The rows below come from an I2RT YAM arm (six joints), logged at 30 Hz.
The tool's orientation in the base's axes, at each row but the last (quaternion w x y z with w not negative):
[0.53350, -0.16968, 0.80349, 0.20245]
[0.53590, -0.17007, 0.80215, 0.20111]
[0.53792, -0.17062, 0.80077, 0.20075]
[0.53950, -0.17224, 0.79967, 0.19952]
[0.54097, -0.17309, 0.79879, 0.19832]
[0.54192, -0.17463, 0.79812, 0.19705]
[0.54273, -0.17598, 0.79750, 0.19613]
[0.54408, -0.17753, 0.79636, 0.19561]
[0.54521, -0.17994, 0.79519, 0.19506]
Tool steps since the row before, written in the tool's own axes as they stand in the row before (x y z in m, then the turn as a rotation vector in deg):
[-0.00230, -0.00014, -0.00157, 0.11, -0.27, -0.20]
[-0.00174, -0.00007, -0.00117, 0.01, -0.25, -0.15]
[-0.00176, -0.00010, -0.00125, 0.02, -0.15, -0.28]
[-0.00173, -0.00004, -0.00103, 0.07, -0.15, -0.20]
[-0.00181, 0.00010, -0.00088, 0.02, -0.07, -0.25]
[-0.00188, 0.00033, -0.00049, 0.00, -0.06, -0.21]
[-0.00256, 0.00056, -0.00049, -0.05, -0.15, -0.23]
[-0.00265, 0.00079, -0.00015, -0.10, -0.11, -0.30]
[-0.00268, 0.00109, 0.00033, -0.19, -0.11, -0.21]
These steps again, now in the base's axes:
[-0.00031, -0.00079, 0.00266, -0.07, -0.34, -0.07]
[-0.00025, -0.00055, 0.00201, 0.00, -0.29, 0.01]
[-0.00030, -0.00062, 0.00205, -0.16, -0.27, 0.06]
[-0.00018, -0.00045, 0.00195, -0.11, -0.23, -0.02]
[-0.00011, -0.00025, 0.00200, -0.17, -0.19, 0.06]
[0.00011, 0.00016, 0.00196, -0.14, -0.16, 0.06]
[0.00023, 0.00041, 0.00262, -0.09, -0.24, 0.11]
[0.00040, 0.00079, 0.00262, -0.15, -0.24, 0.18]
[0.00063, 0.00130, 0.00253, -0.05, -0.19, 0.23]

